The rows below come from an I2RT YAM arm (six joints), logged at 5 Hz.
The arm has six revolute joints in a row. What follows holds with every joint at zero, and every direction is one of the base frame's. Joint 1 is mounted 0.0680 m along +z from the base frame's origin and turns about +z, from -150.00 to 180.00 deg. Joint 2 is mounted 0.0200 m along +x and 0.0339 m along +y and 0.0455 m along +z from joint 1 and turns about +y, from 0.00 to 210.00 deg. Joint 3 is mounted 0.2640 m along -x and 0.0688 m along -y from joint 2 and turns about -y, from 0.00 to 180.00 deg. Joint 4 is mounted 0.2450 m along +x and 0.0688 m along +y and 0.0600 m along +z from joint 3 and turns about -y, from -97.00 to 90.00 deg. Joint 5 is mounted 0.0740 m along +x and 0.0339 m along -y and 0.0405 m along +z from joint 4 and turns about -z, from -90.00 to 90.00 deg. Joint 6 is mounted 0.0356 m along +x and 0.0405 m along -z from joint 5 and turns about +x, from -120.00 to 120.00 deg. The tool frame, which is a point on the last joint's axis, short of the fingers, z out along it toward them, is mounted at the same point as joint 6; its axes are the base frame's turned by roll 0.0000, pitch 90.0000 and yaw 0.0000 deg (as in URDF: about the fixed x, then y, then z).
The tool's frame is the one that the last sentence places.
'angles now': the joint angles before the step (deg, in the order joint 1, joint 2, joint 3, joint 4, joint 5, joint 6). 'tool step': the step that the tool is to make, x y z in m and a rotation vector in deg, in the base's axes. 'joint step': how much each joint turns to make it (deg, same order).
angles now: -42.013 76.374 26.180 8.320 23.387 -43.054
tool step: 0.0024 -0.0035 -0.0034 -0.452 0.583 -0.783
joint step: -0.101 1.895 0.368 1.434 0.993 -0.093
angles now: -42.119 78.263 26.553 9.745 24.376 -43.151
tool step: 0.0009 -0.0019 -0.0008 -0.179 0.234 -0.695
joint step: -0.104 0.743 0.340 0.267 0.633 0.198
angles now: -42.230 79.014 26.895 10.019 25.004 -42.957
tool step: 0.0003 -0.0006 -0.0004 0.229 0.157 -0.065
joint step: -0.062 0.258 0.196 -0.231 -0.040 0.055
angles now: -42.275 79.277 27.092 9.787 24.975 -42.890
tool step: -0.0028 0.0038 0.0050 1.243 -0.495 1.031
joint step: 0.005 -2.328 0.031 -2.929 -1.604 0.247
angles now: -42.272 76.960 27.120 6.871 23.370 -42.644
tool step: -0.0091 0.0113 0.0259 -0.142 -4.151 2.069
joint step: 0.090 -9.086 0.237 -6.431 -3.261 0.751
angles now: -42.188 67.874 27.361 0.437 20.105 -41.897
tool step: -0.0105 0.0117 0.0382 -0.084 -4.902 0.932
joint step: 0.001 -9.635 3.506 -10.111 -2.741 2.054
